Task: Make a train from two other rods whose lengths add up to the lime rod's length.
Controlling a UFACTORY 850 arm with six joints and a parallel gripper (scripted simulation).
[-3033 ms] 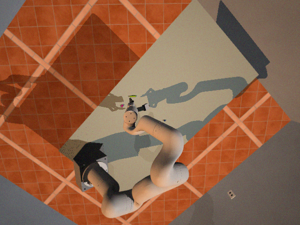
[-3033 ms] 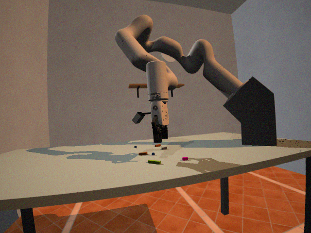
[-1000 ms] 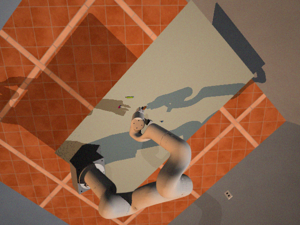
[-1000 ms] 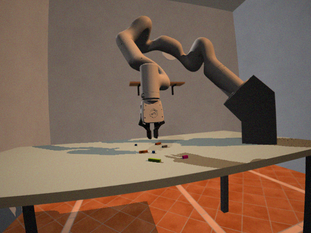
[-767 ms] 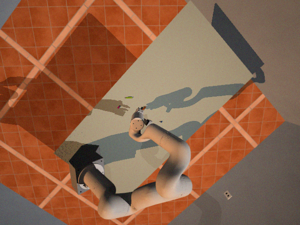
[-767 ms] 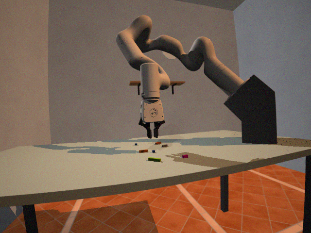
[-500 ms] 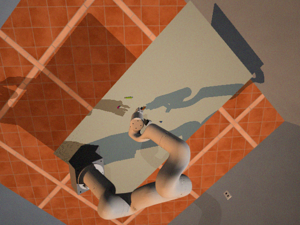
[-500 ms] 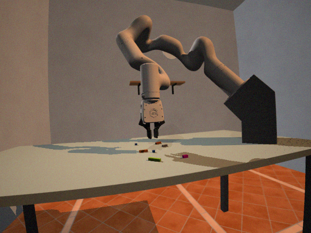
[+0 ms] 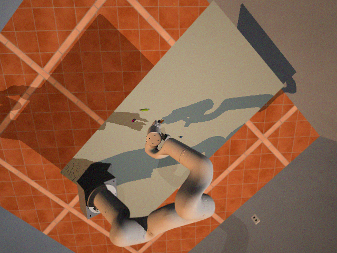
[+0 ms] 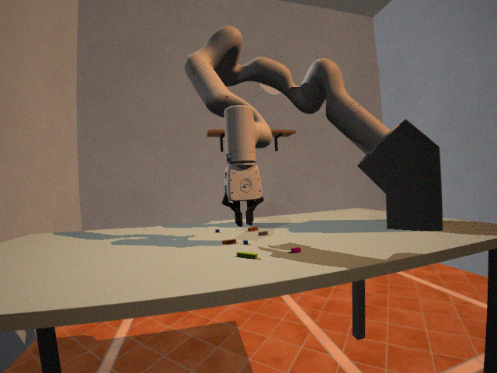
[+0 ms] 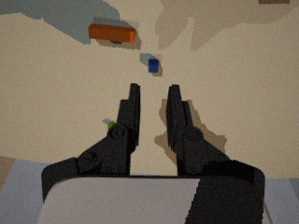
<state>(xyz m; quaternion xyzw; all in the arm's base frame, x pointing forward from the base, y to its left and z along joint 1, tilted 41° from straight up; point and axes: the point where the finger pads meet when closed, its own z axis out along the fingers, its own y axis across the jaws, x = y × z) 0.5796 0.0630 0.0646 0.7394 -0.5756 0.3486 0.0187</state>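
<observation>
Right now the orange rod is 4 cm ahead of my hand, 3 cm to the right of it and 7 cm below it. From my hand the other things lie so: magenta rod: 9 cm behind, 14 cm to the left, 7 cm below; lime rod: 3 cm ahead, 12 cm to the left, 7 cm below; grey rod: 9 cm behind, 10 cm to the right, 7 cm below.
</observation>
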